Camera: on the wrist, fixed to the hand. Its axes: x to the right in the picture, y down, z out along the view.
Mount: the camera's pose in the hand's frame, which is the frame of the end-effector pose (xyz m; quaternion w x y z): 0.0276 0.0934 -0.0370 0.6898 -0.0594 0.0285 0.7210
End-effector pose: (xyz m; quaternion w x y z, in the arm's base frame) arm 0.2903 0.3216 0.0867 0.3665 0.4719 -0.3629 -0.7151
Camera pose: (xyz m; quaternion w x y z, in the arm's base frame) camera 0.3342 0.2476 0.1454 0.8067 0.0625 -0.5376 -0.2371
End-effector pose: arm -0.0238 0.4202 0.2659 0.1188 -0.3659 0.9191 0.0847
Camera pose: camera -0.1137 0.4603 0.3000 0.0271 -0.4008 -0.8962 -0.1883
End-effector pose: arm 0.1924 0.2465 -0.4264 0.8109 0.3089 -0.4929 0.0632
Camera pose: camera 0.1965 0.3366 -0.3742 0.5462 -0.1923 -0.5434 0.6078
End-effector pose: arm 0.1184 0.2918 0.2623 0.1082 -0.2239 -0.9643 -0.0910
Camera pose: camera 0.1426 0.3774 0.3166 0.1544 -0.8535 -0.4953 -0.0484
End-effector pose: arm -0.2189 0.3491 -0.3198 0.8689 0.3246 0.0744 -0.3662
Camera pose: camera -0.1310 0.4044 -0.3111 0.8806 0.2364 -0.1362 0.3875
